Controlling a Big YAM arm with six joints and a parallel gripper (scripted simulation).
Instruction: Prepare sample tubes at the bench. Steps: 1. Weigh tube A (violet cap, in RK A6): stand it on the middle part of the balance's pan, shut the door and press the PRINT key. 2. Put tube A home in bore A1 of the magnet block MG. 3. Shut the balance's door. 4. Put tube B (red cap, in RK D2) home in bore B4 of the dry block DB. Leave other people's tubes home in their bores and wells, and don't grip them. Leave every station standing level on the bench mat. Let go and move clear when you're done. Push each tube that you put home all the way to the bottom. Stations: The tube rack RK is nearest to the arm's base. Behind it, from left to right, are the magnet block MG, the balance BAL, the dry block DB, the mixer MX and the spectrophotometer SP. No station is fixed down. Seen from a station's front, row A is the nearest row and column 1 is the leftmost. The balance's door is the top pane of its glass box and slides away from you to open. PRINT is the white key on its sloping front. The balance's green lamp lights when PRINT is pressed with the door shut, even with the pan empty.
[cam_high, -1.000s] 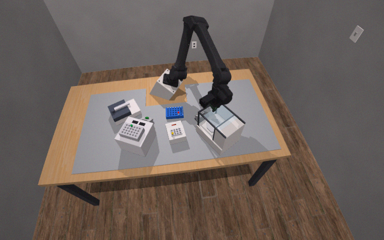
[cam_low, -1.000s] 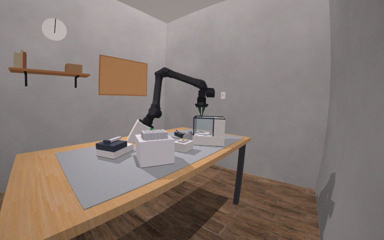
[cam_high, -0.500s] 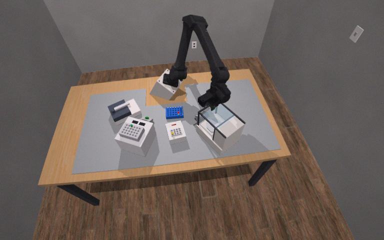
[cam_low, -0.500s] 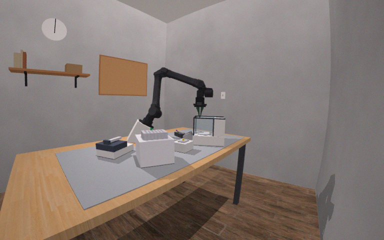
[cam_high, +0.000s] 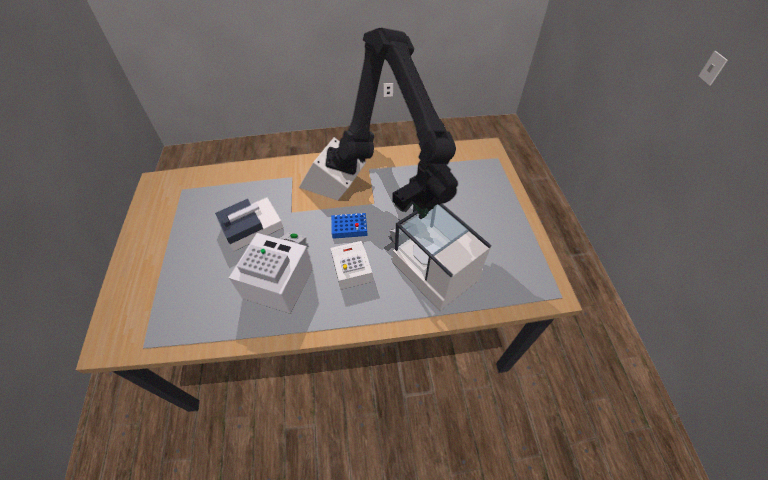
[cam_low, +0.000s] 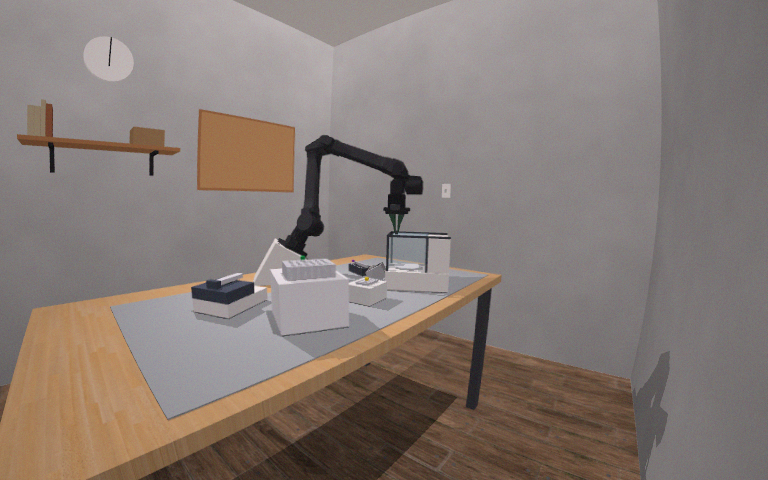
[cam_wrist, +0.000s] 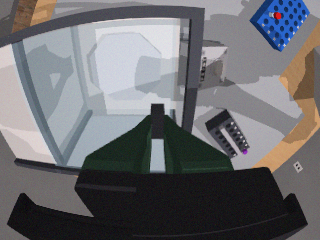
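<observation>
Now: hand 11 cm past the tube rack, 25 cm to the left of it and 21 cm above it. From my hand the other things lie so: yellow-capped tube (11 cm ahead, 24 cm to the right, 16 cm below); then balance door (2 cm ahead, 2 cm to the left, 1 cm below); then dry block (6 cm ahead, 23 cm to the right, 19 cm below).
</observation>
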